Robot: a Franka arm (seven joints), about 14 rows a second.
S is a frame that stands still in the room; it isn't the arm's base.
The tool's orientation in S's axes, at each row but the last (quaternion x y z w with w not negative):
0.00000, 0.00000, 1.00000, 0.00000
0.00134, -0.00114, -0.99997, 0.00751
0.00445, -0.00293, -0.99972, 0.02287
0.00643, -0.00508, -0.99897, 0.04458
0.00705, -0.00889, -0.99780, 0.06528
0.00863, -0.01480, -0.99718, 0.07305
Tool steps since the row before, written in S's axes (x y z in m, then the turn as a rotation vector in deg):
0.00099, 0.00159, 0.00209, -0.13, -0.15, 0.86
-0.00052, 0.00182, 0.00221, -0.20, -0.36, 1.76
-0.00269, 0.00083, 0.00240, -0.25, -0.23, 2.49
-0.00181, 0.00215, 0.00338, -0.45, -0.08, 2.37
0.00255, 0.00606, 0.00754, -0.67, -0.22, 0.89
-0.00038, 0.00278, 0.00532, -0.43, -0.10, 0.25
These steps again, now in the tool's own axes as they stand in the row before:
-0.00099, -0.00159, 0.00209, 0.13, 0.15, 0.86
0.00049, -0.00182, 0.00222, 0.20, 0.36, 1.76
0.00263, -0.00094, 0.00243, 0.24, 0.23, 2.49
0.00157, -0.00227, 0.00342, 0.43, 0.07, 2.37
-0.00342, -0.00553, 0.00760, 0.68, 0.15, 0.90
-0.00011, -0.00264, 0.00540, 0.44, 0.04, 0.26

